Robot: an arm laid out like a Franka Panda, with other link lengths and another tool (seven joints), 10 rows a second.
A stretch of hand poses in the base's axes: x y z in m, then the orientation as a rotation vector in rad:
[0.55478, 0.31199, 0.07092, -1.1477, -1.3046, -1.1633]
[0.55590, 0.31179, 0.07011, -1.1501, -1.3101, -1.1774]
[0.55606, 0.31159, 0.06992, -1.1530, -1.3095, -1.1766]
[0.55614, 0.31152, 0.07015, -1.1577, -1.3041, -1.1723]
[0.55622, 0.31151, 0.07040, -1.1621, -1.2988, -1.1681]
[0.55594, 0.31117, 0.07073, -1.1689, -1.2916, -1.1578]
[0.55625, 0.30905, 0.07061, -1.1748, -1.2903, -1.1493]
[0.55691, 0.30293, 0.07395, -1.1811, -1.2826, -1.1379]
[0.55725, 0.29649, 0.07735, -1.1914, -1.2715, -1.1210]
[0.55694, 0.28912, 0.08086, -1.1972, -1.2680, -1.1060]
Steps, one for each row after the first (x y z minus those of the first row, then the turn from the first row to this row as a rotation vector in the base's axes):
[0.00112, -0.00020, -0.00081, -0.0010, -0.0115, -0.0089]
[0.00128, -0.00040, -0.00100, -0.0025, -0.0100, -0.0103]
[0.00136, -0.00047, -0.00077, -0.0032, -0.0031, -0.0117]
[0.00144, -0.00048, -0.00052, -0.0038, 0.0037, -0.0130]
[0.00116, -0.00082, -0.00019, -0.0063, 0.0158, -0.0125]
[0.00147, -0.00294, -0.00031, -0.0113, 0.0228, -0.0114]
[0.00213, -0.00906, 0.00303, -0.0136, 0.0358, -0.0101]
[0.00247, -0.01550, 0.00643, -0.0178, 0.0549, -0.0088]
[0.00216, -0.02287, 0.00994, -0.0234, 0.0672, -0.0043]

